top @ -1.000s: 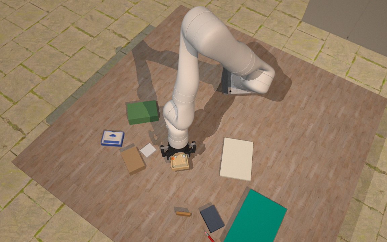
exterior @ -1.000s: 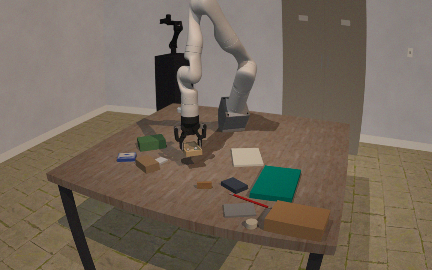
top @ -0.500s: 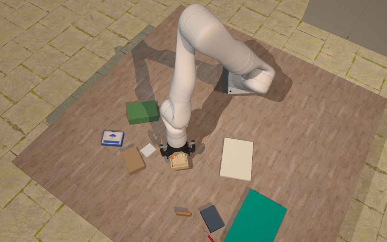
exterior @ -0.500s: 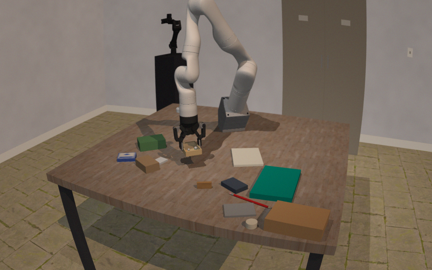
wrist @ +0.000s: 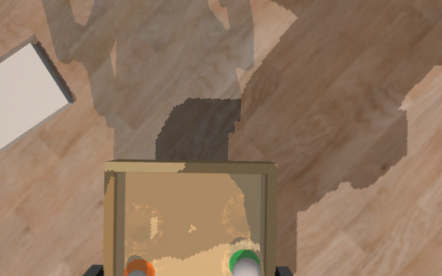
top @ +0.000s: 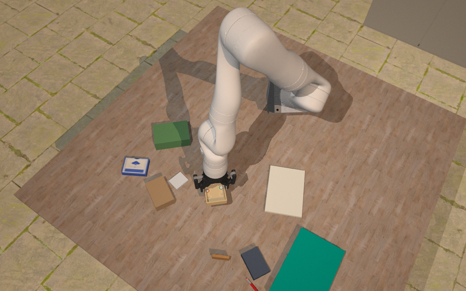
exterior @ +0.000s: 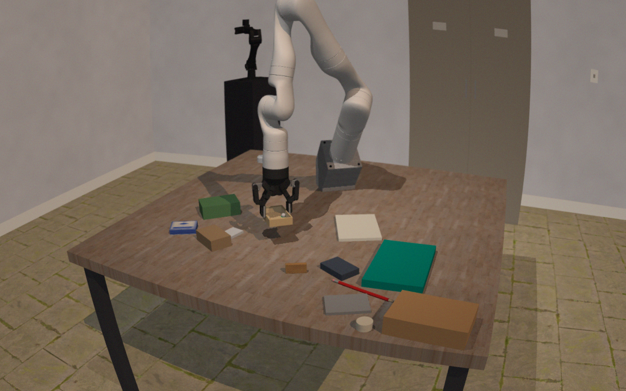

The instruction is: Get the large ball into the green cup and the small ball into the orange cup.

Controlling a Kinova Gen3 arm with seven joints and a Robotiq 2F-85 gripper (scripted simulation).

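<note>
My gripper is now 2 cm above the wooden puzzle box. Also, from my hand: white tile (14 cm to the right, 9 cm below, 5 cm ahead); brown block (14 cm to the right, 14 cm ahead, 7 cm below); cream slab (21 cm behind, 15 cm to the left, 9 cm below).
</note>
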